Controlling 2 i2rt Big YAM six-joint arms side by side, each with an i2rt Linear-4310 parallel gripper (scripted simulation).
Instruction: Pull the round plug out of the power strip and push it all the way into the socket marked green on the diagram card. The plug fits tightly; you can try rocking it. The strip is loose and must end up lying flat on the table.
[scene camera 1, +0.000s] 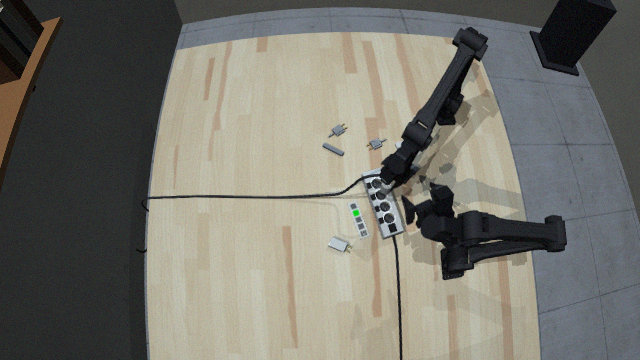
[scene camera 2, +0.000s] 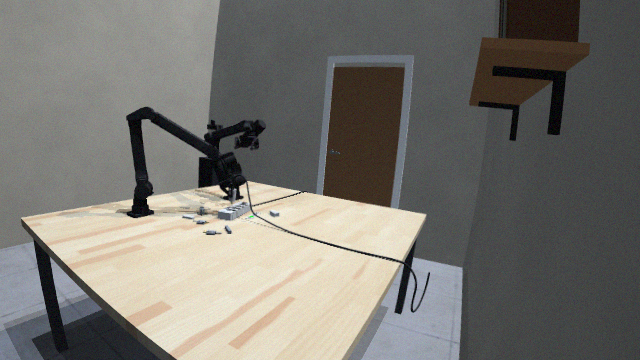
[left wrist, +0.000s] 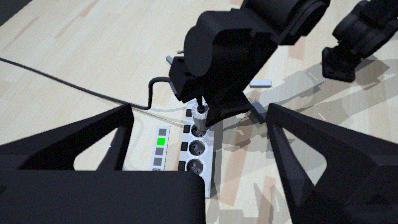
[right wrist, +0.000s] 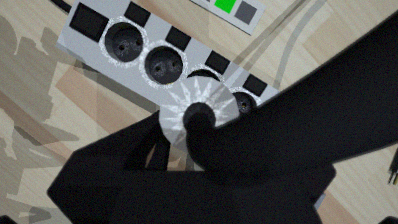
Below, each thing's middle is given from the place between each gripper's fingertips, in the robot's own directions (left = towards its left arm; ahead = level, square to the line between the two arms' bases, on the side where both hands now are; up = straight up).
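My left hand is 110 mm to the left of the round white plug (right wrist: 196, 96), 50 mm short of it and 240 mm above it.
As for the round white plug and my right hand, the plug is 1 cm above my right hand and 1 cm to the left of it.
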